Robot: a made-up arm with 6 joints.
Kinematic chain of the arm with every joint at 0, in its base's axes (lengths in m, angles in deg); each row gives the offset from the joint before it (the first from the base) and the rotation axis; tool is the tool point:
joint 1: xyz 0 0 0.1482 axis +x
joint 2: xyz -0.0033 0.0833 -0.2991 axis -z
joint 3: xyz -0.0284 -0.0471 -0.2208 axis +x
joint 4: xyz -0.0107 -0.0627 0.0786 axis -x
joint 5: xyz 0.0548 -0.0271 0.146 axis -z
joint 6: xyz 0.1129 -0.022 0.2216 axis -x
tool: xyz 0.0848 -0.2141 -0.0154
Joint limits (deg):
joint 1: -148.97..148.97
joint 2: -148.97..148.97
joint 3: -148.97..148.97
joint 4: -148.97..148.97
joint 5: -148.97..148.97
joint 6: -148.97..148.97
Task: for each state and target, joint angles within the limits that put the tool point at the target. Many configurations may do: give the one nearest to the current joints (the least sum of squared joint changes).
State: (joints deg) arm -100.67 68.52 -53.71 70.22 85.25 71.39
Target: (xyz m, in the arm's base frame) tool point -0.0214 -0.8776 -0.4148
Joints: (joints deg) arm -77.60 39.64 -80.60 97.72 108.34 56.63
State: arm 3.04 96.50 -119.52 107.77 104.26 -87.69
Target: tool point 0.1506 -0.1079 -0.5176
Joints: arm -3.88 117.35 -91.80 103.95 84.12 -98.00
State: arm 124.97 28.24 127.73 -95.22 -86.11 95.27
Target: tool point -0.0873 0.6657 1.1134
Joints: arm 133.00 9.10 123.60 -94.26 -106.09 120.50
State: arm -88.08 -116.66 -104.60 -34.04 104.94 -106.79
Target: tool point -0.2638 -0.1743 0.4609
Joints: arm -132.79 -132.84 -123.76 -14.17 113.93 -123.30
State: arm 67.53 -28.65 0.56 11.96 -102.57 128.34
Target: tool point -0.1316 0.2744 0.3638
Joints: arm 40.63 -11.86 -2.46 23.06 -89.35 125.24
